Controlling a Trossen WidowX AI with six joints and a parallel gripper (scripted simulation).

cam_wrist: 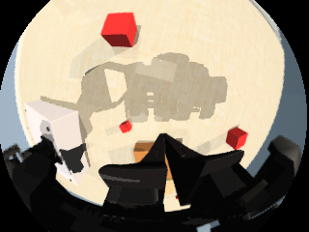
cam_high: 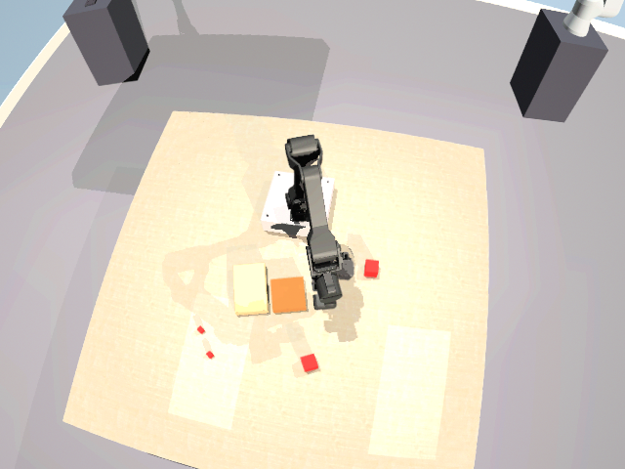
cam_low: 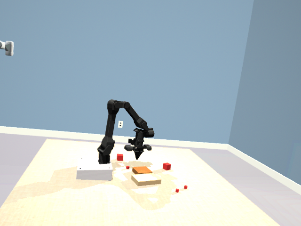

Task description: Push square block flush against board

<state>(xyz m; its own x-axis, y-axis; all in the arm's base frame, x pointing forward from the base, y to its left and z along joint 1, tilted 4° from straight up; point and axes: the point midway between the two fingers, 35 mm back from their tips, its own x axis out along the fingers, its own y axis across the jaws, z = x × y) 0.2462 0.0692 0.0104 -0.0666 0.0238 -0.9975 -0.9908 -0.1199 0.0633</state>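
The square block is 10 mm ahead of my gripper tip, 100 mm to the right of it and 50 mm below it. Also, from my gripper tip: pale cream board: 10 mm behind, 220 mm to the right, 50 mm below.
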